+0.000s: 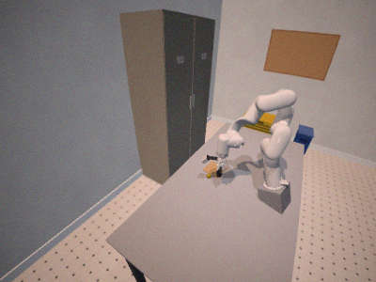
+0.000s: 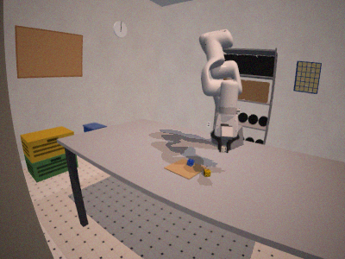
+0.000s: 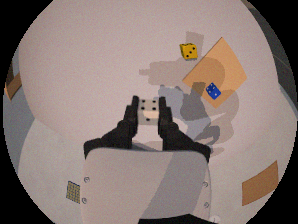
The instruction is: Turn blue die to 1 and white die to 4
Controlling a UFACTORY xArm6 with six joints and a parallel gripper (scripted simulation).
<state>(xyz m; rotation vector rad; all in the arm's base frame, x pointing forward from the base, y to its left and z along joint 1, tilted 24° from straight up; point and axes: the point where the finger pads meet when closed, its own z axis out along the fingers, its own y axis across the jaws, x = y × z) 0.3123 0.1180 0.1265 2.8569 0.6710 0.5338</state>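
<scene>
Now: the white die 10 mm below my hand. Also, from my hand: blue die: 130 mm to the right, 100 mm below, 50 mm ahead; yellow die: 100 mm below, 80 mm ahead, 30 mm to the right; tan mat: 140 mm to the right, 110 mm below, 90 mm ahead.
</scene>
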